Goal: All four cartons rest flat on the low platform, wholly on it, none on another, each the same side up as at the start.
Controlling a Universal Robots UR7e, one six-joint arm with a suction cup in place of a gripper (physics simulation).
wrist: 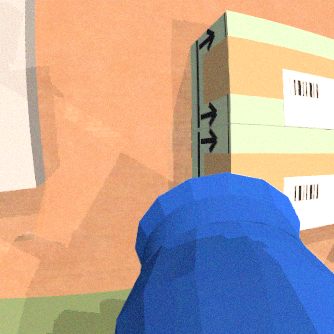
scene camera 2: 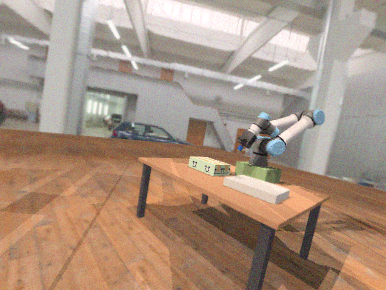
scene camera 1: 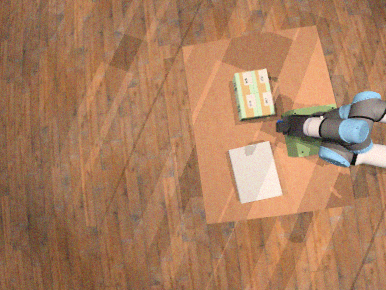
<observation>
My suction cup (wrist: 223,246) carries nothing. The table carries a low white platform (scene camera 1: 253,166).
The low white platform is seen too in the wrist view (wrist: 29,168) and in scene camera 2 (scene camera 2: 271,193).
</observation>
